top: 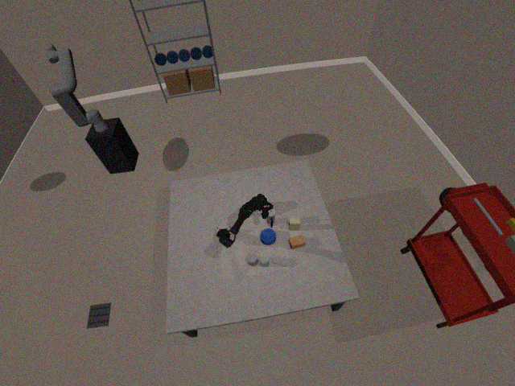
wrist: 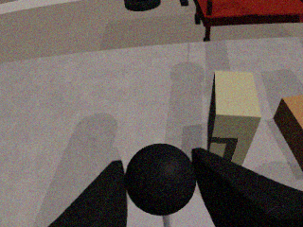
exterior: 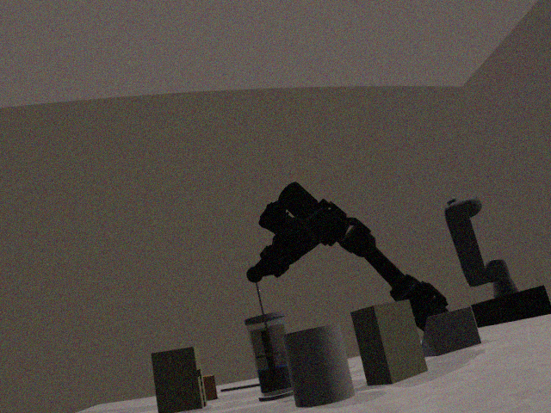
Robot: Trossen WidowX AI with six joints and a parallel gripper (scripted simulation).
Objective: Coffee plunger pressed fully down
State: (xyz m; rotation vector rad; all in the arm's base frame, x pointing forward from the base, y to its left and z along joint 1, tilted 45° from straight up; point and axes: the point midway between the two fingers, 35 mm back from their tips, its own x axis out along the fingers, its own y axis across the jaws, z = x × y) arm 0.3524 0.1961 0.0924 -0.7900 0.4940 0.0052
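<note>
Right now the coffee press is 1 cm behind my gripper tip, 2 cm to the right of it and 11 cm below it. Also, from my gripper tip: white cylinder 5 cm behind, 15 cm to the left, 17 cm below; then orange block 16 cm ahead, 22 cm to the right, 19 cm below.
</note>
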